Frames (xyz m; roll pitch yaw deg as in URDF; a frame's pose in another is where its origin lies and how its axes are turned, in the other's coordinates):
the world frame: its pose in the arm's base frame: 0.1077 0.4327 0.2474 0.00 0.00 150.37
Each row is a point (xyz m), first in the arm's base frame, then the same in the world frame.
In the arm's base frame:
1: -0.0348 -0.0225 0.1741
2: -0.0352 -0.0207 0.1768
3: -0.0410 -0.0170 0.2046
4: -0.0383 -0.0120 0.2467
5: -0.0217 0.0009 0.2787
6: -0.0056 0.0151 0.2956
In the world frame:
1: -0.1012 0.4661 -0.0733
2: -0.0999 0.4648 -0.0706
3: -0.0931 0.4644 -0.0428
4: -0.0929 0.4587 -0.0007
5: -0.1010 0.4393 0.0313
6: -0.1080 0.4190 0.0482

